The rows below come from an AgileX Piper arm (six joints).
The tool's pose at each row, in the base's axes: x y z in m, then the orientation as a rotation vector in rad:
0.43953, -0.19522, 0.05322, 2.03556, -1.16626, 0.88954
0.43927, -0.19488, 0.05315, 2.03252, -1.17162, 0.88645
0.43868, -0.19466, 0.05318, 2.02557, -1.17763, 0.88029
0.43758, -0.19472, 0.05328, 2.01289, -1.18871, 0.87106
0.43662, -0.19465, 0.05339, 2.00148, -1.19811, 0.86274
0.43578, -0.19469, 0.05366, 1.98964, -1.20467, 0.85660
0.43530, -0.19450, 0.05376, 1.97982, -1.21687, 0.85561
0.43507, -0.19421, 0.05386, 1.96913, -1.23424, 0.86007
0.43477, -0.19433, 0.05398, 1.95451, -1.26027, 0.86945
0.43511, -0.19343, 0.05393, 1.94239, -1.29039, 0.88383
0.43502, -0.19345, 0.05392, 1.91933, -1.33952, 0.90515
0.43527, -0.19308, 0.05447, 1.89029, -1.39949, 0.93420
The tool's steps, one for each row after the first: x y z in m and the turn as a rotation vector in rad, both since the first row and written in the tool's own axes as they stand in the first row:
-0.00032, 0.00008, -0.00029, -0.00378, -0.00192, 0.00313
-0.00062, 0.00052, -0.00062, -0.01211, -0.00339, 0.00618
-0.00093, 0.00154, -0.00090, -0.02616, -0.00527, 0.01254
-0.00125, 0.00239, -0.00125, -0.03880, -0.00678, 0.01790
-0.00134, 0.00320, -0.00158, -0.05065, -0.00594, 0.02206
-0.00153, 0.00357, -0.00191, -0.05786, -0.00611, 0.03173
-0.00167, 0.00367, -0.00225, -0.06235, -0.00542, 0.04704
-0.00164, 0.00401, -0.00230, -0.06635, -0.00400, 0.07073
-0.00197, 0.00332, -0.00288, -0.06518, -0.00346, 0.09867
-0.00200, 0.00341, -0.00289, -0.06615, -0.00222, 0.14406
-0.00165, 0.00313, -0.00343, -0.06504, 0.00043, 0.20066

